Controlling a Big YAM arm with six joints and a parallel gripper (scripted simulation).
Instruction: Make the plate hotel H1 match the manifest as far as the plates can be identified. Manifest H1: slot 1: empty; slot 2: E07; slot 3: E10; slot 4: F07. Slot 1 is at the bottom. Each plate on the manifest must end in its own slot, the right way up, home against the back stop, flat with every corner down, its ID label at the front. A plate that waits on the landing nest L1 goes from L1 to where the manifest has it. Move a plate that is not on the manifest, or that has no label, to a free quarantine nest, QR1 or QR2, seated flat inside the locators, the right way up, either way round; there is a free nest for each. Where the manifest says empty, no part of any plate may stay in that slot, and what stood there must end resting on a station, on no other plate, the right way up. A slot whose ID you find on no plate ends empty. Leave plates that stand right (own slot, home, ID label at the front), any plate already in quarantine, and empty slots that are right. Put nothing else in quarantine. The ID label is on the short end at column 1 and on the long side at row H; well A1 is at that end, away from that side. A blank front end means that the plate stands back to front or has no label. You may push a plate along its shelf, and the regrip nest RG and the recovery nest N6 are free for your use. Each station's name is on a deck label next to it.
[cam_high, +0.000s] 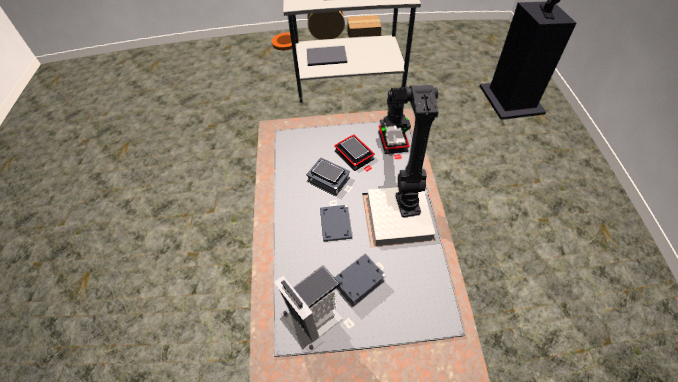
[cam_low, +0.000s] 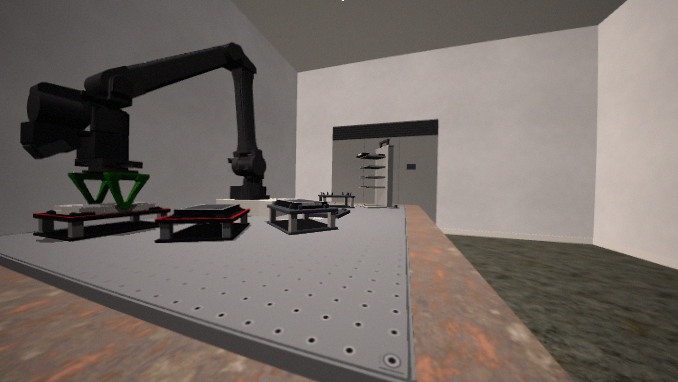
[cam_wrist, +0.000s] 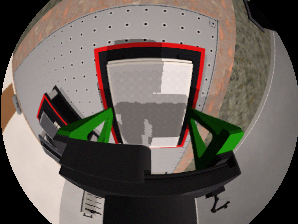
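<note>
The white plate lies 10 mm below my hand. Round my hand: plate hotel H1 (830 mm to the left, 550 mm ahead, 100 mm above); then N6 deck label (360 mm ahead, 310 mm to the left, 50 mm below); then H1 deck label (850 mm to the left, 390 mm ahead, 50 mm below).
</note>
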